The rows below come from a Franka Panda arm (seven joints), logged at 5 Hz.
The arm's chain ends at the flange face. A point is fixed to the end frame.
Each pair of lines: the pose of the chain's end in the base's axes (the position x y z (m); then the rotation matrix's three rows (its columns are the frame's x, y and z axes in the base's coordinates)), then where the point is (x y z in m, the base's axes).
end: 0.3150 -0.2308 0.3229; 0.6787 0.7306 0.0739; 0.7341 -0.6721 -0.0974; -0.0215 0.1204 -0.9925
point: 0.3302 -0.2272 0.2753
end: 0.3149 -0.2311 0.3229; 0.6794 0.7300 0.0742; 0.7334 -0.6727 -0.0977; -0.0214 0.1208 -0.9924
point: 0.3302 -0.2275 0.2753
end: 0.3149 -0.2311 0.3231; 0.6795 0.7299 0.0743; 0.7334 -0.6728 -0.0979; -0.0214 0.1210 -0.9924
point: 0.3302 -0.2276 0.2755
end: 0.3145 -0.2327 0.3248; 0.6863 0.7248 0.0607; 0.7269 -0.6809 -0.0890; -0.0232 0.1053 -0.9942
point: 0.3292 -0.2288 0.2771
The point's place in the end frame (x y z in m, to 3 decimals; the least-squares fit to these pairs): 0.014 0.003 0.048
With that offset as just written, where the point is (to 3 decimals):
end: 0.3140 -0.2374 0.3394; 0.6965 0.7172 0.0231; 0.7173 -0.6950 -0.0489; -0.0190 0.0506 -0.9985
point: 0.327 -0.232 0.291
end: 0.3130 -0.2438 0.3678; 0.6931 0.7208 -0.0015; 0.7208 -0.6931 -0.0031; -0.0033 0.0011 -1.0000
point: 0.325 -0.236 0.320
